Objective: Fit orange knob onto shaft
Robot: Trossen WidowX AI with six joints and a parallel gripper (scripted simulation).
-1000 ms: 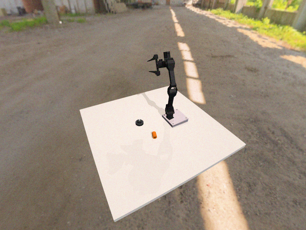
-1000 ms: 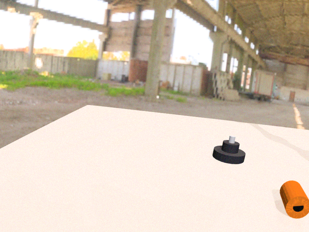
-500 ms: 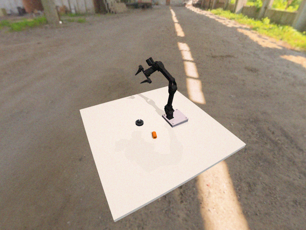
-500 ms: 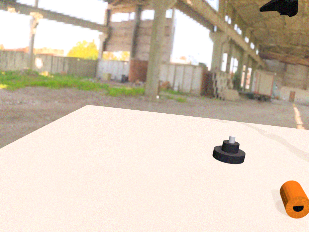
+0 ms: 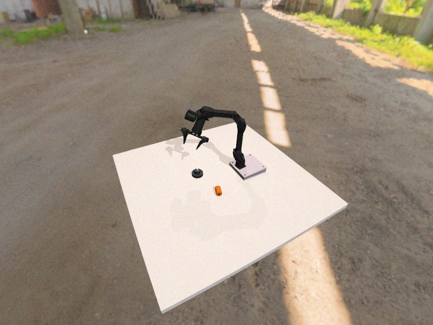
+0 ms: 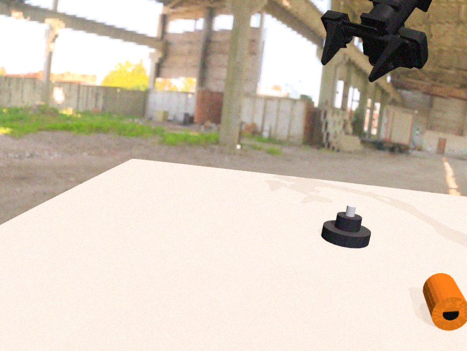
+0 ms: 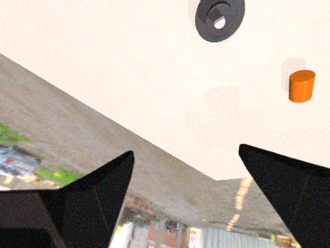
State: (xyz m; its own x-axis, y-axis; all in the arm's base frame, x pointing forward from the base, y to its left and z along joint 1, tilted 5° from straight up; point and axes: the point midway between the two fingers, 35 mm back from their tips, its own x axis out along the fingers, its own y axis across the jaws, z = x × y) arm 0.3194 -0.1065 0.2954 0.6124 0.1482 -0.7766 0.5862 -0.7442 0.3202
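The orange knob is 80 mm behind my gripper tip, 220 mm to the left of it and 250 mm below it. Also, from my gripper tip: black round pedestal: 50 mm behind, 10 mm to the right, 240 mm below.
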